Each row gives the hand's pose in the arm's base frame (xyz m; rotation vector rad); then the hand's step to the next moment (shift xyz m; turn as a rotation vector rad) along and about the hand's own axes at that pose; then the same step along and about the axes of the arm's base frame.
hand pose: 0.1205 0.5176 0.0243 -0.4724 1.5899 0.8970
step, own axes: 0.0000 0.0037 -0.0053 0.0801 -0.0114 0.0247
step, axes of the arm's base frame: -0.0061 -0.0017 0.0011 0.0060 0.0258 -0.0803
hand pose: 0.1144 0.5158 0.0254 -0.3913 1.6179 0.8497
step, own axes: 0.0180 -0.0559 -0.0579 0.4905 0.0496 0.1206
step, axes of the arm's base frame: -0.0076 -0.0752 -0.0329 -0.0645 0.2172 -0.4541
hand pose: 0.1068 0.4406 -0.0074 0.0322 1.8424 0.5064
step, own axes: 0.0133 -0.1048 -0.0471 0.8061 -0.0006 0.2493
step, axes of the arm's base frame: -0.0236 -0.1066 -0.0381 -0.0405 0.2993 -0.7879
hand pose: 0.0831 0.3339 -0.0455 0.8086 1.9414 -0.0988
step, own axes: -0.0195 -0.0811 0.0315 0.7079 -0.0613 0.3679
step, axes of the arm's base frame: -0.0169 -0.0849 -0.0214 0.0436 0.1568 -0.7834
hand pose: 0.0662 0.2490 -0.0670 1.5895 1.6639 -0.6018
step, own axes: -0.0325 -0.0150 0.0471 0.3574 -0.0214 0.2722
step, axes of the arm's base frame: -0.0072 -0.0584 -0.0060 0.0480 0.0140 -0.4470
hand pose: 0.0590 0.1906 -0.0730 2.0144 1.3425 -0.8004
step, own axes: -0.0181 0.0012 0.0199 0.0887 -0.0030 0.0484
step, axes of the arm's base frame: -0.0077 -0.0258 0.0008 0.0171 0.0170 -0.0982
